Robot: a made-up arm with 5 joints.
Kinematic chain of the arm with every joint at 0, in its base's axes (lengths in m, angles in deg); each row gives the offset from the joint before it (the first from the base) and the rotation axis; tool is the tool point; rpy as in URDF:
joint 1: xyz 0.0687 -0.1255 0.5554 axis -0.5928 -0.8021 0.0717
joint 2: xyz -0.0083 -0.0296 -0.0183 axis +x
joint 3: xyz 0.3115 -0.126 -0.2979 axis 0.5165 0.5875 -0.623
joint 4: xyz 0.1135 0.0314 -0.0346 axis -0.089 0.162 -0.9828
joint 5: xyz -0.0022 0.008 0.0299 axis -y
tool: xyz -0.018 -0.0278 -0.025 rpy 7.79 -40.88 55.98
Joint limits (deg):
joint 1: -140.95..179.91
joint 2: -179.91..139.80
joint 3: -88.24..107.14
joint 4: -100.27..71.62
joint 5: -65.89..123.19
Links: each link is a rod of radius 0.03 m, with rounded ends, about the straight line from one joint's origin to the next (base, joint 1, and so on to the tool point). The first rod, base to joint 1, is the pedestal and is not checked.
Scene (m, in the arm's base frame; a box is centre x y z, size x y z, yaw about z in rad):
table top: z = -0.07
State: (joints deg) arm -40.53 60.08 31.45 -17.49 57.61
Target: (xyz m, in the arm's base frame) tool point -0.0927 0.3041 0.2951
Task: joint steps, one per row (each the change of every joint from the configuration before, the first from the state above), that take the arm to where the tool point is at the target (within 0.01 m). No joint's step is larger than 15 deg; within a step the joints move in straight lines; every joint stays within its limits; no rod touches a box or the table.
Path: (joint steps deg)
1: -12.39 -7.45 -10.92 4.99 -8.27
2: -12.39 -7.46 -10.93 4.98 -8.26
3: -12.39 -7.45 -10.92 4.99 -8.27
4: -12.39 -7.46 -10.92 4.99 -8.26
5: -12.40 -7.45 -10.92 4.99 -8.27

